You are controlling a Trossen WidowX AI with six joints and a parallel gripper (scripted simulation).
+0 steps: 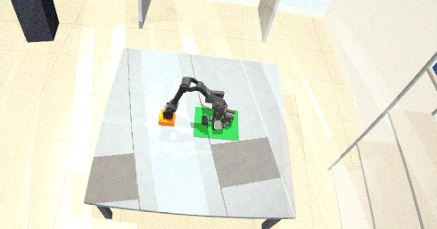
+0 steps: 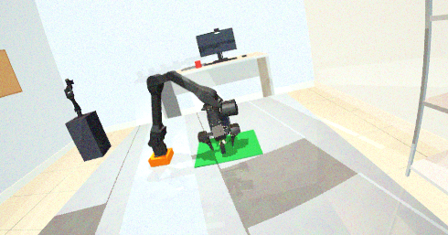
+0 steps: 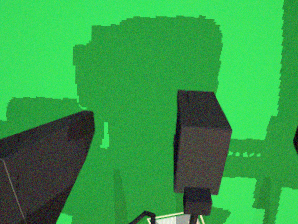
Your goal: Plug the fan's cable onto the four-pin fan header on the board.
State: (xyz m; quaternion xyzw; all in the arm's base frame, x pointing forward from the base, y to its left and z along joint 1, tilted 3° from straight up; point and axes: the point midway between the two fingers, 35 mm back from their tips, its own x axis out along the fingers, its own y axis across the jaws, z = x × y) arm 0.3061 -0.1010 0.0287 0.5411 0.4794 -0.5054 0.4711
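My gripper tip is now 20 mm short of the green circuit board, 50 mm to the right of it and 40 mm above it. Round my gripper tip: dark fan plug: 10 mm to the left; then fan: 30 mm ahead, 220 mm to the left, 30 mm above.
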